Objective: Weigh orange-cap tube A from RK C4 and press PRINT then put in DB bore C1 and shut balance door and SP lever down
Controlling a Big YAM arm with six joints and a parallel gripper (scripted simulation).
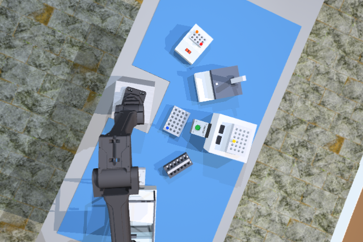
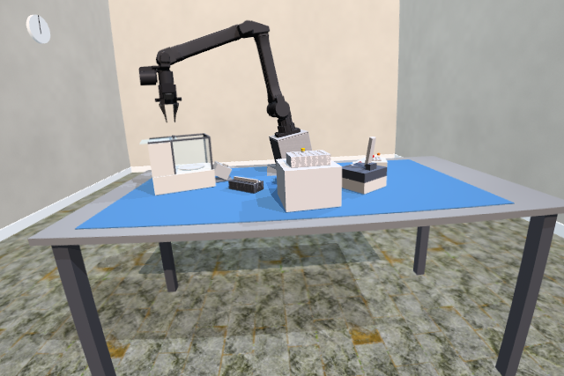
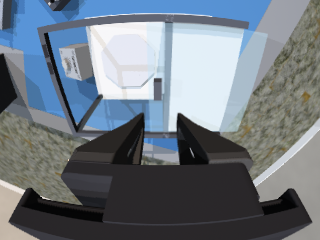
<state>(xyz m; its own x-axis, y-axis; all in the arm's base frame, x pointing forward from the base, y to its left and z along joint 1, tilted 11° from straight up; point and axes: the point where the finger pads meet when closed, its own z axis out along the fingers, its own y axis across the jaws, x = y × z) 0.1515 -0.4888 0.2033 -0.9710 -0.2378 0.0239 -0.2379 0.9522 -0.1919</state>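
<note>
Right now my hand is 1 cm short of the balance door, 2 cm to the left of it and 7 cm above it. Round my hand: tube rack RK (6 cm ahead, 49 cm to the left, 27 cm below); white key (5 cm behind, 21 cm to the left, 21 cm below); black magnet block (13 cm ahead, 29 cm to the left, 26 cm below).
</note>
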